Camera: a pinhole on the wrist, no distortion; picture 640 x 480 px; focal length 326.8 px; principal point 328.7 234.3 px. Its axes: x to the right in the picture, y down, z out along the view. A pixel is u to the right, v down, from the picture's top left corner.
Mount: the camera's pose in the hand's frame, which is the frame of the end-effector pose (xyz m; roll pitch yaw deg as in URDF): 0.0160 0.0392 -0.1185 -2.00 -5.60 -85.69
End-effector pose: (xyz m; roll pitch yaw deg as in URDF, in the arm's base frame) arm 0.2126 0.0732 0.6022 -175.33 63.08 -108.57
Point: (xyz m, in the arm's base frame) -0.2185 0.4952 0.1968
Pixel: 50.0 381.8
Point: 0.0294 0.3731 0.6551
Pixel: 74.1 58.5
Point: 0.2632 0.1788 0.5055
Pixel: 414.3 240.9
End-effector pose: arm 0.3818 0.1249 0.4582 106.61 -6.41 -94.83
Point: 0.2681 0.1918 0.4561
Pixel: 354.8 118.4
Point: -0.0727 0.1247 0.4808
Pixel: 298.4 242.2
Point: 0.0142 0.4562 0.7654
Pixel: 41.8 33.8
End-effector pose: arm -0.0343 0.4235 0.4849 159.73 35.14 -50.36
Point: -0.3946 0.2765 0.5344
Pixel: 18.8 94.0
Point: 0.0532 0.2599 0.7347
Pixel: behind the camera
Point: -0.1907 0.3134 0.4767
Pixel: 149.2 202.1
